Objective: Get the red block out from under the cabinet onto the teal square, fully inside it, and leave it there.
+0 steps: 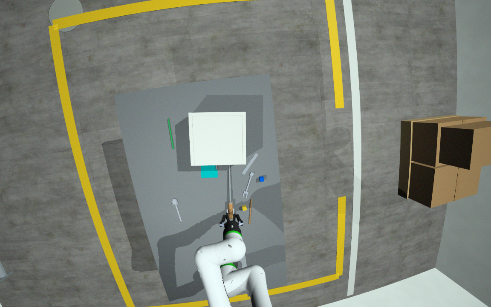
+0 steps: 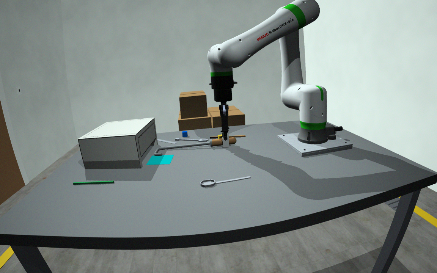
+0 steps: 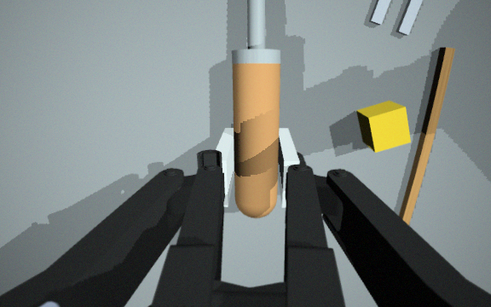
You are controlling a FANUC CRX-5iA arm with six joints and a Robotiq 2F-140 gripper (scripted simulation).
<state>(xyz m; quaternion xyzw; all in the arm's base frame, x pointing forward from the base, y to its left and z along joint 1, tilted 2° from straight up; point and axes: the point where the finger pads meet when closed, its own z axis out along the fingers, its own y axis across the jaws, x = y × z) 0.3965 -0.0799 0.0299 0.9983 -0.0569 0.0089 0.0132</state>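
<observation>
The teal square lies 280 mm ahead of my hand, 90 mm to the left of it and 40 mm below it. Round my hand: long grey hook tool (140 mm ahead, 20 mm to the left, 20 mm below); yellow block (10 mm ahead, 90 mm to the right, 30 mm below); brown stick (30 mm behind, 130 mm to the right, 30 mm below).
</observation>
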